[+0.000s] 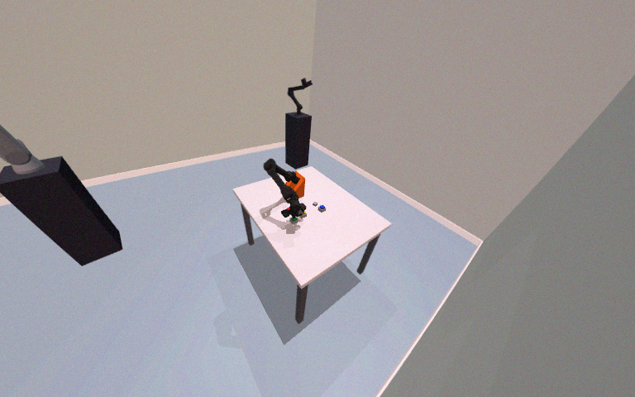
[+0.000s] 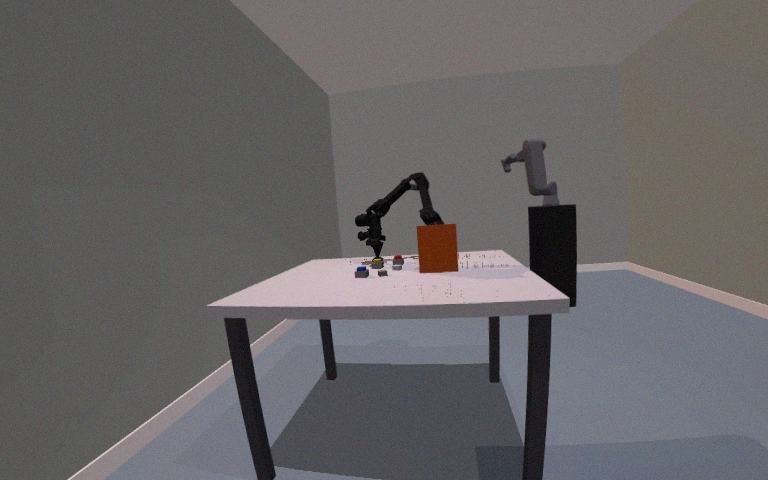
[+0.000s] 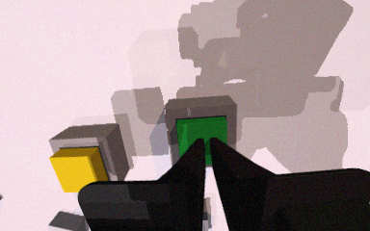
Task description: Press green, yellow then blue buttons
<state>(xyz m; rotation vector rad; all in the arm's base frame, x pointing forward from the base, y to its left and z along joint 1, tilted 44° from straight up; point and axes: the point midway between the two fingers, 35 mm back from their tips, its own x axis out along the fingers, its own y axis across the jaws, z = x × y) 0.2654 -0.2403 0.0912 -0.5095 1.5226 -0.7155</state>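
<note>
The green button is right at my gripper tip. From my gripper tip the other things lie so: blue button 270 mm to the left, 40 mm ahead; then yellow button 100 mm to the left, 10 mm behind; then red button 100 mm behind, 40 mm to the left.
</note>
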